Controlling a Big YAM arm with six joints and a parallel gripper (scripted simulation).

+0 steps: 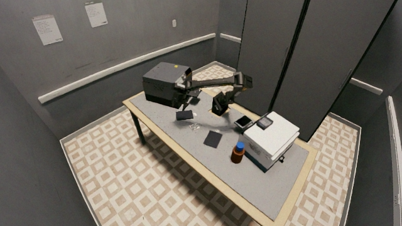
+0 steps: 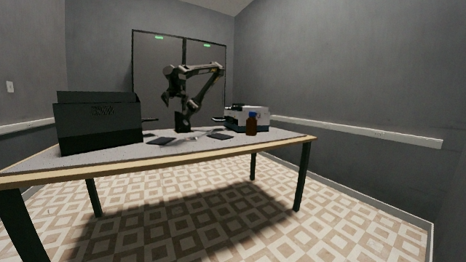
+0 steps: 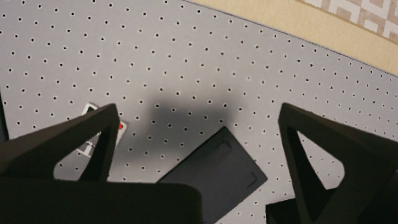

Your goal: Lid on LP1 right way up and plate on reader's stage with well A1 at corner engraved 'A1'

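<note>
Right now the dark lid is 330 mm behind my hand, 460 mm to the left of it and 110 mm below it. From my hand the other things lie so: LP1 label (220 mm behind, 220 mm below); then dark flat pad (70 mm behind, 320 mm to the left, 220 mm below); then white multi-well plate (330 mm behind, 460 mm to the left, 120 mm below).
</note>
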